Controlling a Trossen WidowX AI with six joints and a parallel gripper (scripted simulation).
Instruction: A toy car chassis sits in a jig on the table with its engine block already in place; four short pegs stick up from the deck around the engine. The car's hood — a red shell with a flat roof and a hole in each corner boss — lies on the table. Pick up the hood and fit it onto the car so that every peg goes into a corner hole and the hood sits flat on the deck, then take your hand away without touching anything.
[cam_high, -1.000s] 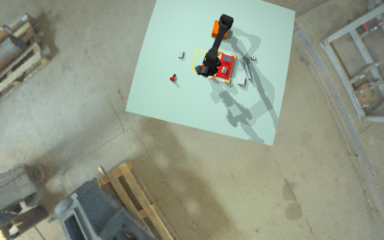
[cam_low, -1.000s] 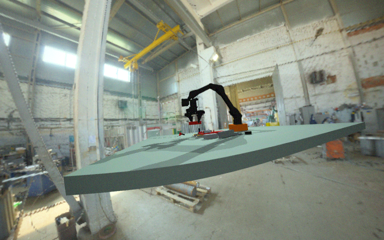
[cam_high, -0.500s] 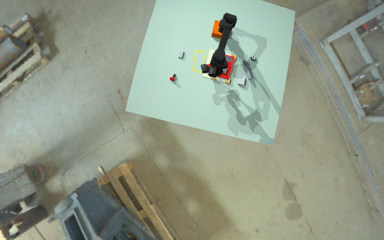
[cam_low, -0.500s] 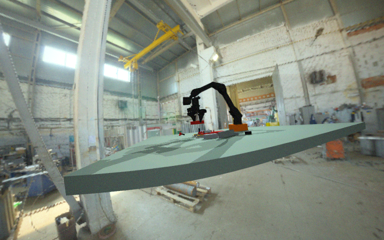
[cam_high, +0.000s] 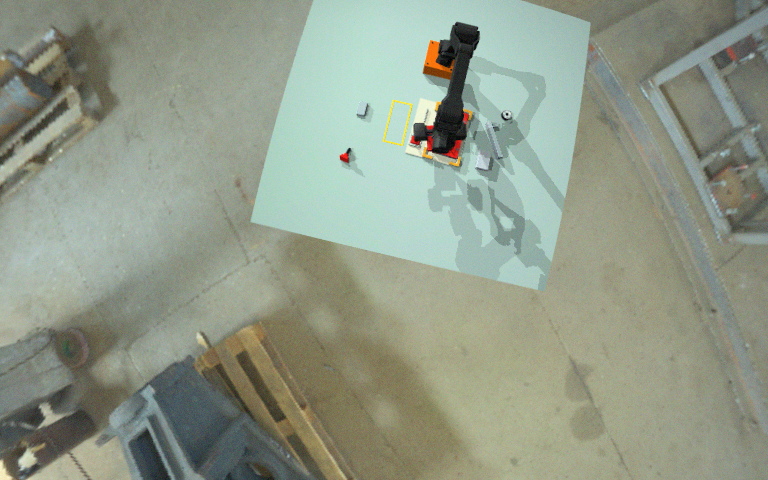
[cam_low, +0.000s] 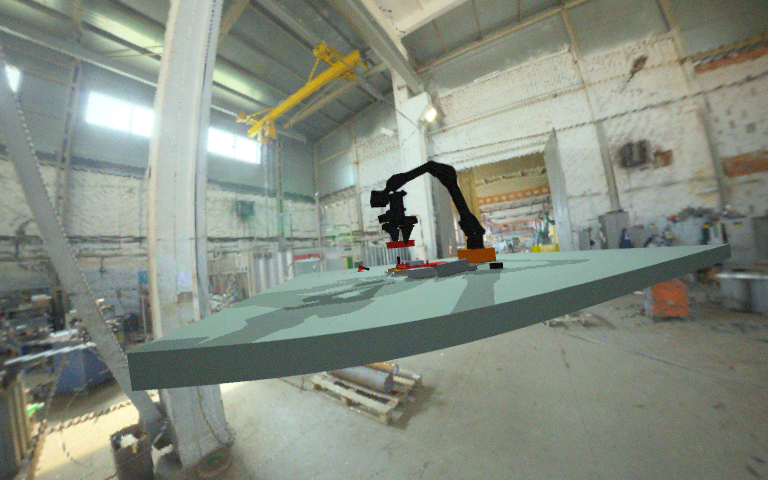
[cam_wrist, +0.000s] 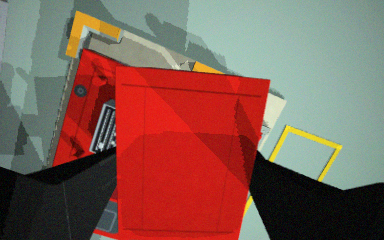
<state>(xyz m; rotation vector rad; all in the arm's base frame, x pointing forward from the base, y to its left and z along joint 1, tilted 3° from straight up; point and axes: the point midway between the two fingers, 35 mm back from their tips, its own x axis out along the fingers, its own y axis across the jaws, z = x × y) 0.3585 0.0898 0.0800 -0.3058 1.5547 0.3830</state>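
Now: gripper tip 6 cm past the cream jig, 2 cm to the right of it and 10 cm above it. From my gripper tip the other things lie so: wheel (26 cm behind, 24 cm to the left, 10 cm below); red hood (1 cm above).
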